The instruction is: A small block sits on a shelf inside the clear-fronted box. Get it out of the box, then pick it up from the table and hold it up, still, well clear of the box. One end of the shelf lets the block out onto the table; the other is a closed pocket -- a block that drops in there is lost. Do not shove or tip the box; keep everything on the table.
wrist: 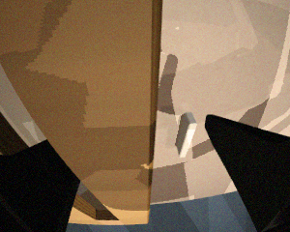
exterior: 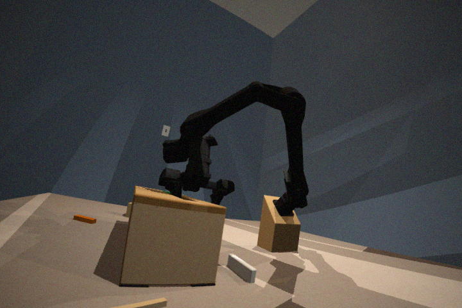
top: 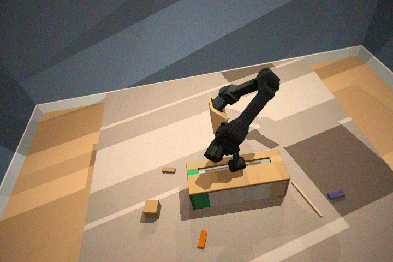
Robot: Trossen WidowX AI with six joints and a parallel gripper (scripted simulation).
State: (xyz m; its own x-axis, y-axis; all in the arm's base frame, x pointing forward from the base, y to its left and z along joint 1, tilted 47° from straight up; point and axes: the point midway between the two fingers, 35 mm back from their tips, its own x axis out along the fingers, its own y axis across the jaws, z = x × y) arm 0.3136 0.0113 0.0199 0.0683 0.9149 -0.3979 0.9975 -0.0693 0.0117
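Right now the small tan block is 60 mm ahead of my gripper tip and 20 mm to the left of it. The rest, counted from my gripper tip: thin stick 180 mm ahead, 220 mm to the left, 80 mm below.
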